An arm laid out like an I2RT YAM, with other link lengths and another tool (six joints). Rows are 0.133 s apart.
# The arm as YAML. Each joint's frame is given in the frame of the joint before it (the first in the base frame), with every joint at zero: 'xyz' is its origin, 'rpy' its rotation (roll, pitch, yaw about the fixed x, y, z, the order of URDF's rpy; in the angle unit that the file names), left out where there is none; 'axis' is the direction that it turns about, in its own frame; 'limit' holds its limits. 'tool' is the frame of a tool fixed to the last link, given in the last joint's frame.
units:
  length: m
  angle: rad
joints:
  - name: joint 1
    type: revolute
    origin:
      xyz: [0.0, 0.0, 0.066]
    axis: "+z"
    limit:
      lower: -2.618
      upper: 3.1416
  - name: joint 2
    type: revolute
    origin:
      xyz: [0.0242, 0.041, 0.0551]
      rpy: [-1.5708, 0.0, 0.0]
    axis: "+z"
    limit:
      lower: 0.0
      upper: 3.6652
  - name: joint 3
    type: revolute
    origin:
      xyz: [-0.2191, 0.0, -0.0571]
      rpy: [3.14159, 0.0, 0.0]
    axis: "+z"
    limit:
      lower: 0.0
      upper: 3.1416
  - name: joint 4
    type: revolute
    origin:
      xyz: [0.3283, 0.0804, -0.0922]
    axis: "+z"
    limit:
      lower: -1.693
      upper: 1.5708
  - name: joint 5
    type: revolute
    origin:
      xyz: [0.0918, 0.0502, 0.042]
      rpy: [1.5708, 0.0, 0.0]
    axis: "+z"
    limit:
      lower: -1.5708
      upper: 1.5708
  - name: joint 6
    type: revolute
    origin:
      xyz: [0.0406, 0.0, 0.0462]
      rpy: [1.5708, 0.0, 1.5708]
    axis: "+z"
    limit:
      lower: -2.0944
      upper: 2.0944
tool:
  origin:
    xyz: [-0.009, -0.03, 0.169]
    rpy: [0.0, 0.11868, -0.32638]
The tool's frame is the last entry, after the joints.
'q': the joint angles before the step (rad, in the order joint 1, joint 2, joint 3, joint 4, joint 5, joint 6). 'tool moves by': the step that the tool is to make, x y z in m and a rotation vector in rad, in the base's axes. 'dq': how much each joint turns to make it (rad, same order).
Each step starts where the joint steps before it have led.
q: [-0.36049 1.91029 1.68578 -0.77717 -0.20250 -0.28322]
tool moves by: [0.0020 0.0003 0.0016 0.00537 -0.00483 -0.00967]
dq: [0.00248 0.00231 0.00450 0.00329 0.00092 0.01414]
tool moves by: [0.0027 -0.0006 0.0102 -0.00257 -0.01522 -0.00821]
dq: [0.00211 -0.00530 0.01451 -0.00258 0.00325 0.01042]
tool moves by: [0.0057 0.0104 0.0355 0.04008 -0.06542 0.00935]
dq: [0.00313 -0.03462 0.02389 -0.00421 -0.05271 0.03068]
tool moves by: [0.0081 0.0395 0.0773 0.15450 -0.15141 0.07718]
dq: [0.00714 -0.06082 0.04902 0.00697 -0.19550 0.07879]
